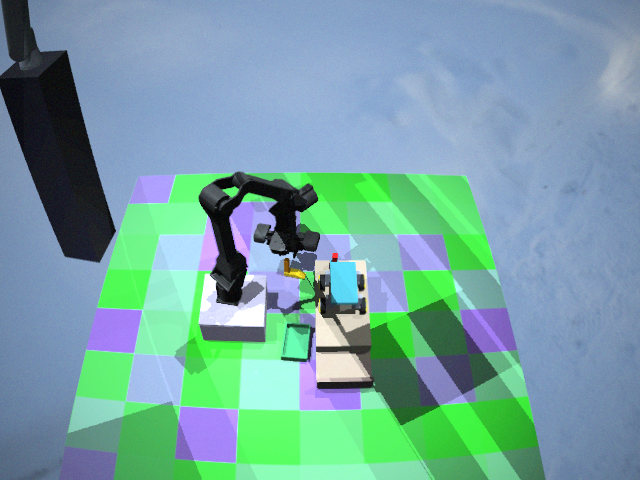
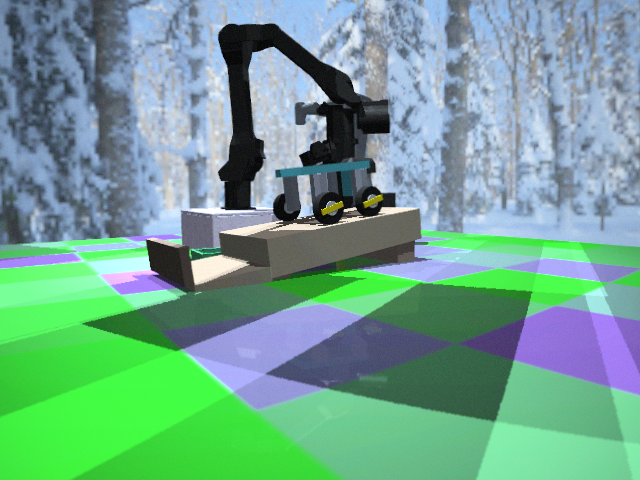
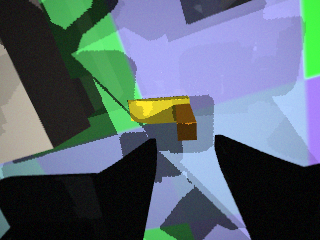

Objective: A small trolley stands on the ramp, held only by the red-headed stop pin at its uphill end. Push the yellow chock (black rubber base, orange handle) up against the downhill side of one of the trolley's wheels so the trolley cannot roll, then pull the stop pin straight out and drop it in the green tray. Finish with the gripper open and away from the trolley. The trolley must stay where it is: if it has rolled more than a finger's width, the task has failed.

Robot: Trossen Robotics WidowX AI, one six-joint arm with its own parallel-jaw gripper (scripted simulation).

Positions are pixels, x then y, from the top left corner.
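Scene:
You can see my gripper in image 1 (287,256), and it's in image 2 and image 3 as well. On my gripper, (image 2: 347,200) is the same spot as (image 3: 136,148). There's a trolley in image 1 (343,277) and in image 2 (328,207), but in image 3 the trolley is out of frame. And on a tan ramp, (image 1: 342,328) and (image 2: 274,228) are the same spot.

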